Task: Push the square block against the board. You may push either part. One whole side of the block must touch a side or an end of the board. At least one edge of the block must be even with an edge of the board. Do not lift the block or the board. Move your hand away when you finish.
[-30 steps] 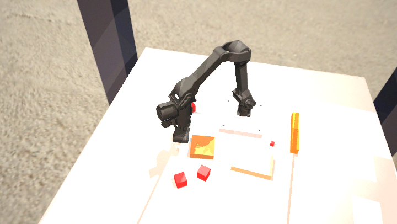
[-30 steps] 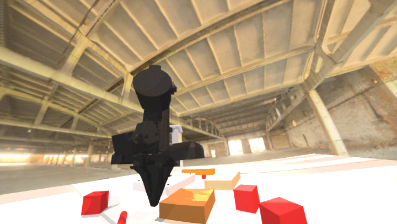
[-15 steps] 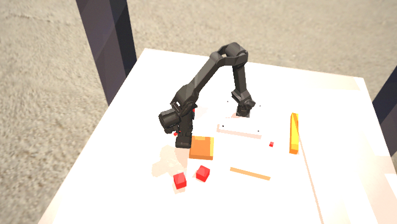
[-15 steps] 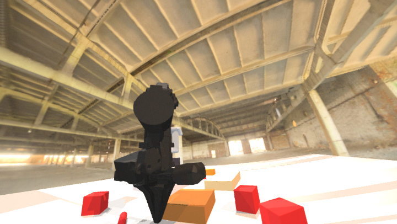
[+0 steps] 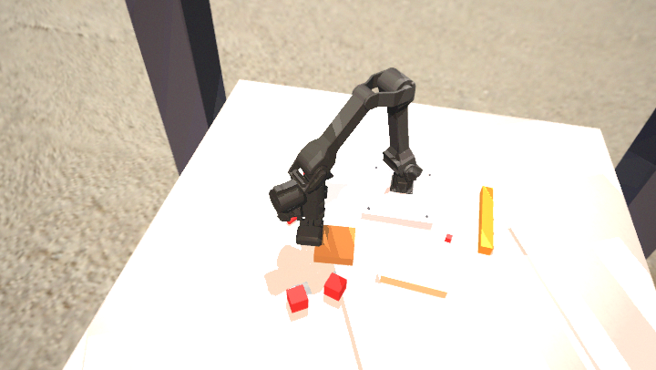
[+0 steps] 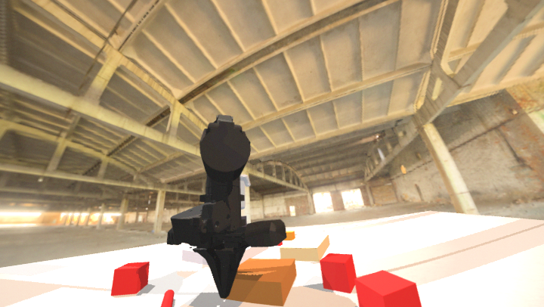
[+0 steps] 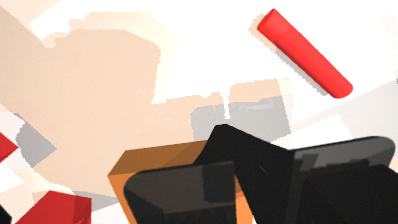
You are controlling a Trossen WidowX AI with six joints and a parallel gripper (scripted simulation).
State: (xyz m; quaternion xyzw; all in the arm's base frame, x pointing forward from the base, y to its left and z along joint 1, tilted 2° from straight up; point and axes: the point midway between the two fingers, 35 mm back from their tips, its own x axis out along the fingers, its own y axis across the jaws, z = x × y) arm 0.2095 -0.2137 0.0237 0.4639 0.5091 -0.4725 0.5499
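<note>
The square block is 2 cm ahead of my gripper tip and 7 cm to the left of it. Also, from my gripper tip: red rod 6 cm behind, 5 cm to the right; then small red cube 7 cm behind, 36 cm to the left; then long yellow bar 15 cm behind, 45 cm to the left, 1 cm above.
</note>
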